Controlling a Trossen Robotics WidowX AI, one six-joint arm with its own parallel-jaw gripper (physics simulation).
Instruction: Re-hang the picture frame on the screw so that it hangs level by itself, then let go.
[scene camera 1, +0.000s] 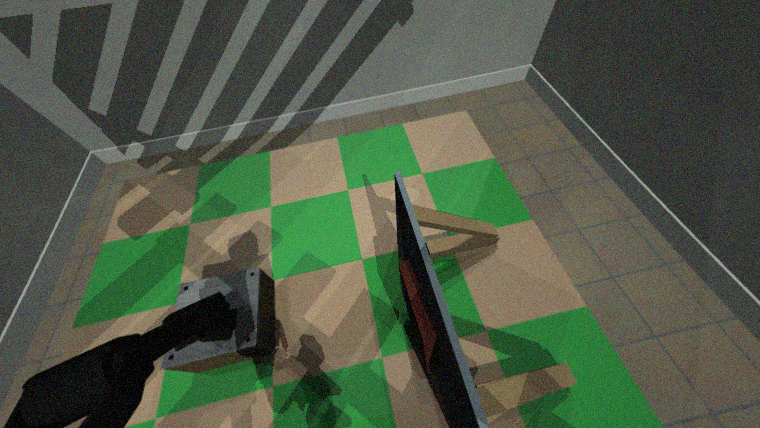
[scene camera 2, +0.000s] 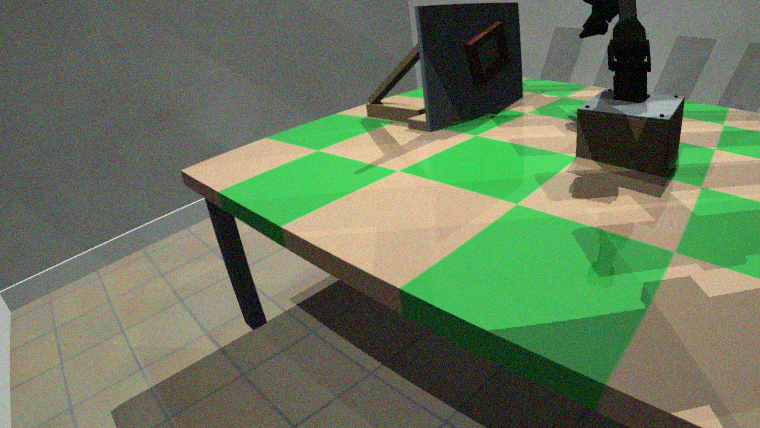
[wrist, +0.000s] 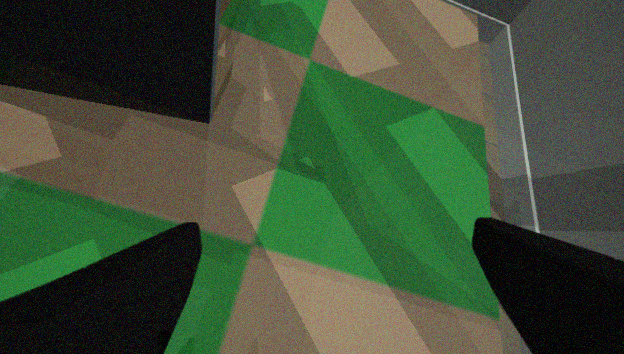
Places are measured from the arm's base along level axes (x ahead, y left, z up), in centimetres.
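Where they show: gripper, fingertip midpoint: (scene camera 2: 581, 32) (wrist: 336, 233); arm's base, link origin: (scene camera 1: 219, 325) (scene camera 2: 631, 97).
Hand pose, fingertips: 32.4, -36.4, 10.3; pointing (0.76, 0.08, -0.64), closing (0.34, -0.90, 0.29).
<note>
Each offset is from my fingertips to the top centre of the thing, as dx, dy, dz. "spot": to the spot under its first point. Level surfaces: height alone.
The red picture frame @(+11.3, +33.2, +3.7) (scene camera 1: 420, 313) (scene camera 2: 471, 63) is on the front face of the dark upright board (scene camera 1: 406, 233) (scene camera 2: 446, 69) (wrist: 125, 50). In the scene camera 2 view it is tilted, its right side higher than its left. The screw cannot be made out. My gripper (wrist: 336, 233) is open, with its two black fingertips wide apart and nothing between them. In the wrist view the board's dark face is ahead of the fingers at the upper left, apart from them; the picture frame cannot be made out there.
Wooden struts @(spot: +24.4, +55.6, -7.3) (scene camera 1: 457, 217) (scene camera 2: 396, 74) brace the board from behind. The arm's grey base box (scene camera 1: 265, 313) (scene camera 2: 627, 135) stands in front of the board on the green and tan checkered table @(dz -21.6) (scene camera 1: 313, 228) (scene camera 2: 398, 228) (wrist: 320, 215). Striped shadows cross the table and wall.
</note>
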